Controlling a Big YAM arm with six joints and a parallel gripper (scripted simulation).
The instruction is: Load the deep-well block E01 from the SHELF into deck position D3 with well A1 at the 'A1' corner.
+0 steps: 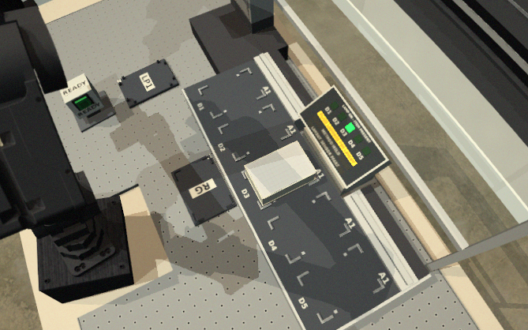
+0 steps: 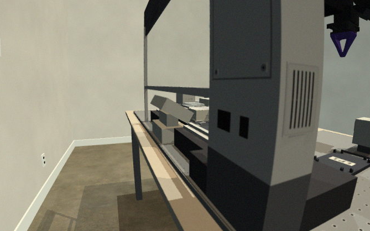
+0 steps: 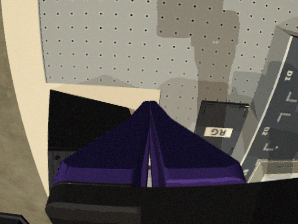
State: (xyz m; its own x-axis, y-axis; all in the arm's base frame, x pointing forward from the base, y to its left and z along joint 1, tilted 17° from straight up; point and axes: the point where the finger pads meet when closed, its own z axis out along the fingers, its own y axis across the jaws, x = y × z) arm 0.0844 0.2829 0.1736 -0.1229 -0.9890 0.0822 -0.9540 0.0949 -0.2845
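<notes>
My hand is 1 cm short of the ready key, 6 cm to the right of it and 22 cm above it. The rest, counted from my hand: regrip nest RG: 11 cm ahead, 28 cm to the right, 30 cm below; then deep-well block: 25 cm ahead, 38 cm to the right, 22 cm below; then LP1 pad: 17 cm ahead, 7 cm to the left, 29 cm below.
</notes>
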